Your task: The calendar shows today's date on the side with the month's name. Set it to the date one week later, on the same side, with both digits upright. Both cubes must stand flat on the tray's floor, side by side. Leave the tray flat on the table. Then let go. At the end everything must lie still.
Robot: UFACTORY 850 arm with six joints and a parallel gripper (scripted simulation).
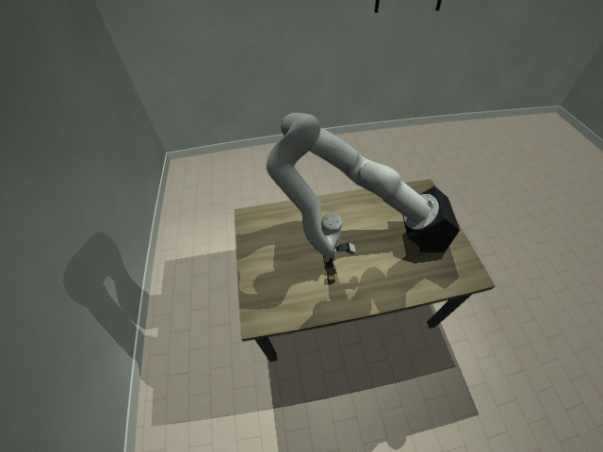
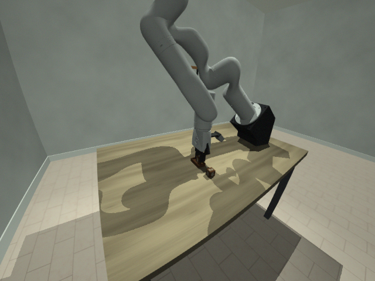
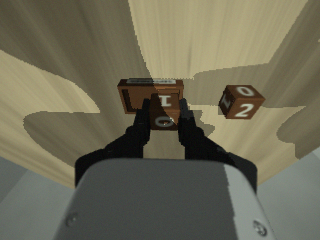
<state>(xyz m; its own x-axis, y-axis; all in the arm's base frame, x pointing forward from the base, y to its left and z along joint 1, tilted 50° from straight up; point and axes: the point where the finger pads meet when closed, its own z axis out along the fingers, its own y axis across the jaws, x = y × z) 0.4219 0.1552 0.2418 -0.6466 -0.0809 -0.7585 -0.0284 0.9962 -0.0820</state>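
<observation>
Right now the brown tray is 20 mm to the right of my hand and 40 mm below it. The rest, counted from my hand: brown digit cube 10 mm below.
</observation>
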